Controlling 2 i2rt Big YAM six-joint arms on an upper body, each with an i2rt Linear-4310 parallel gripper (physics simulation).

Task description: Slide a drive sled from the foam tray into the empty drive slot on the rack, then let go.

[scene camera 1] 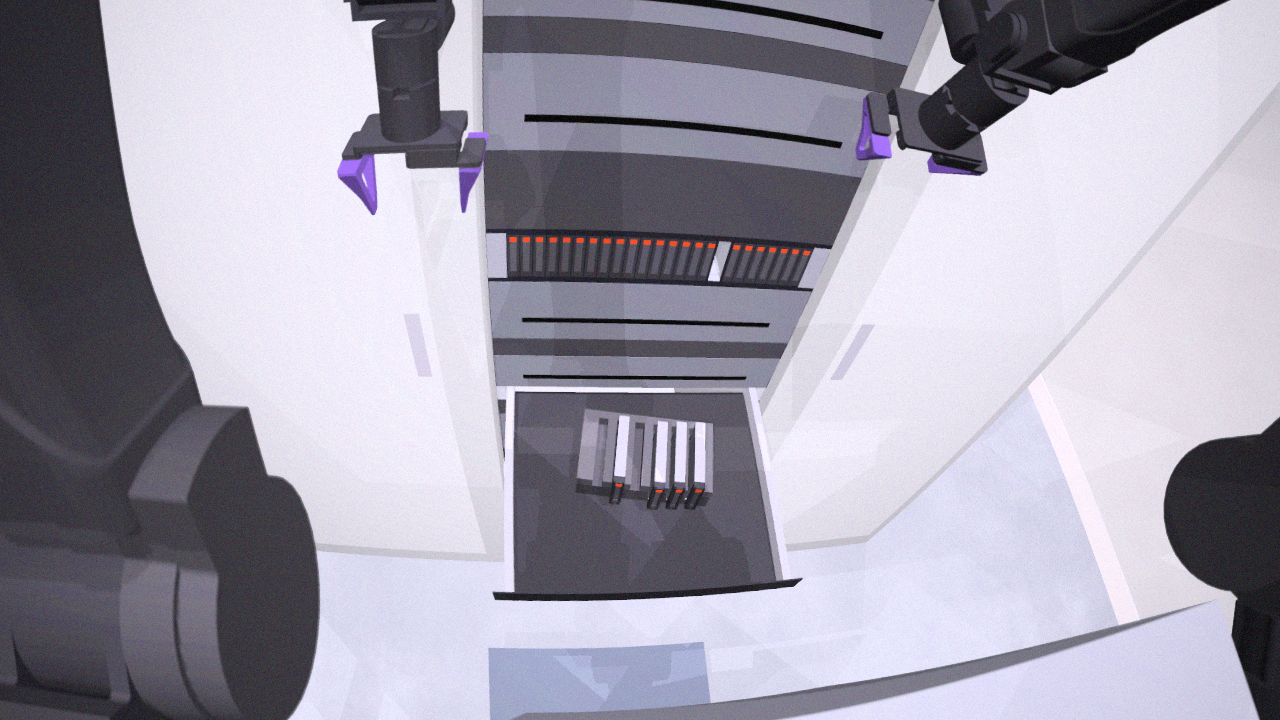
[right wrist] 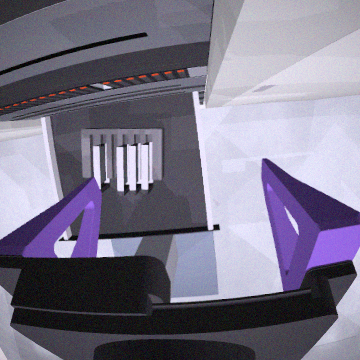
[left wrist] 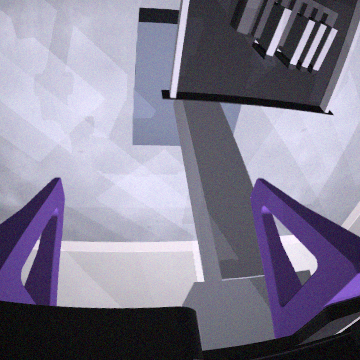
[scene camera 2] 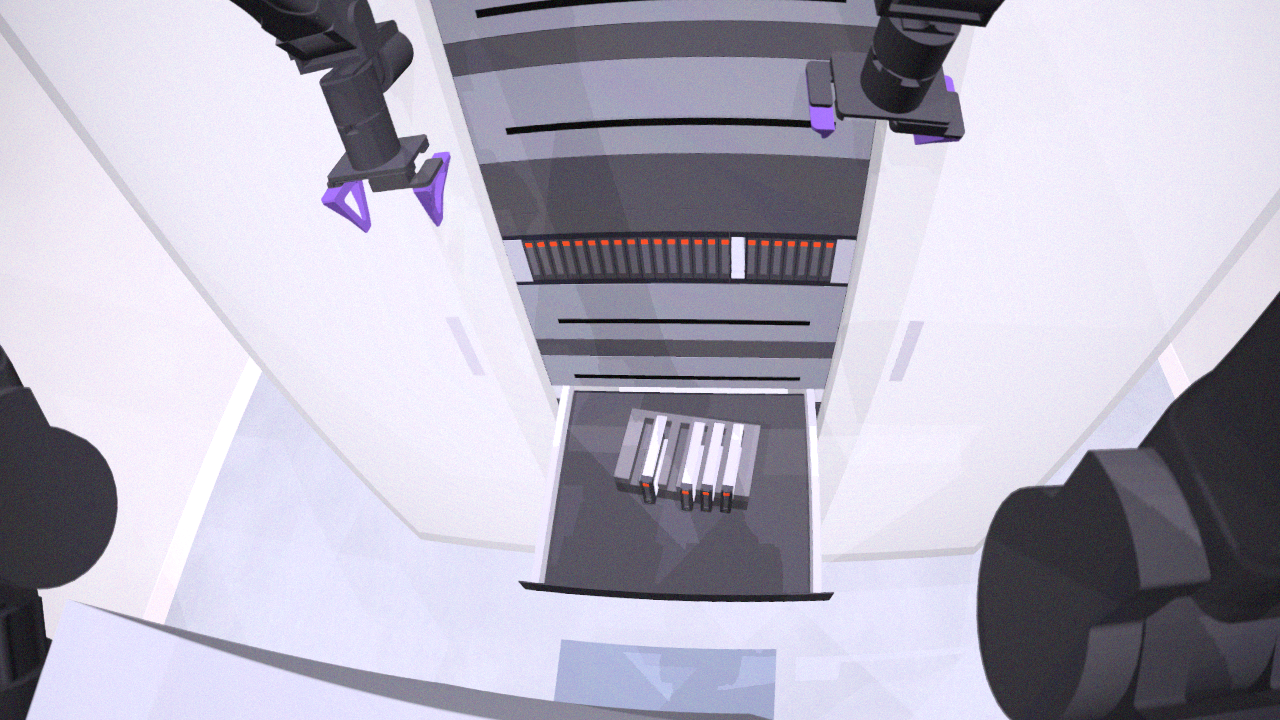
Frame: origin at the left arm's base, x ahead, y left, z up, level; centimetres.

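Seen in the pictures: left gripper, fingertip midpoint: (scene camera 1: 418, 210) (left wrist: 160, 187) (scene camera 2: 403, 226); right gripper, fingertip midpoint: (scene camera 1: 894, 161) (right wrist: 176, 175) (scene camera 2: 869, 135).
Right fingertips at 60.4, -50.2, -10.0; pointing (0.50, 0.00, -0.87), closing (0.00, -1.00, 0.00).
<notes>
Offsets run from my right fingertips to a thing's top centre, as dx, dy, dz. "*": to the spot under its first point. Level surfaces: height alone.
The grey foam tray @(-3.4, +20.0, -57.2) (scene camera 1: 590, 452) (scene camera 2: 629, 456) (right wrist: 157, 160) lies in the open drawer. One white-sided drive sled @(-6.1, +24.9, -51.5) (scene camera 1: 621, 447) (scene camera 2: 656, 447) (left wrist: 278, 32) (right wrist: 98, 167) stands apart in it, toward its left side; three more sleds @(-7.3, +16.0, -51.5) (scene camera 1: 680, 447) (scene camera 2: 713, 452) (right wrist: 132, 165) stand together at its right. The empty drive slot (scene camera 1: 718, 261) (scene camera 2: 737, 257) (right wrist: 101, 86) shows as a pale gap in the row of orange-tabbed drives. My left gripper (scene camera 1: 418, 212) (scene camera 2: 402, 227) (left wrist: 160, 187) is open and empty, high at the left. My right gripper (scene camera 1: 908, 163) (scene camera 2: 877, 137) (right wrist: 176, 175) is open and empty, high at the right.
The drawer (scene camera 1: 508, 501) (scene camera 2: 812, 501) juts out below the rack @(* +10.0, +22.4, -45.7) (scene camera 1: 635, 340) (scene camera 2: 684, 304). White panels (scene camera 1: 358, 376) (scene camera 2: 966, 376) flank the rack on both sides. A pale slab @(dz +16.8) (scene camera 1: 1074, 662) (scene camera 2: 134, 662) crosses a lower corner of each scene view.
</notes>
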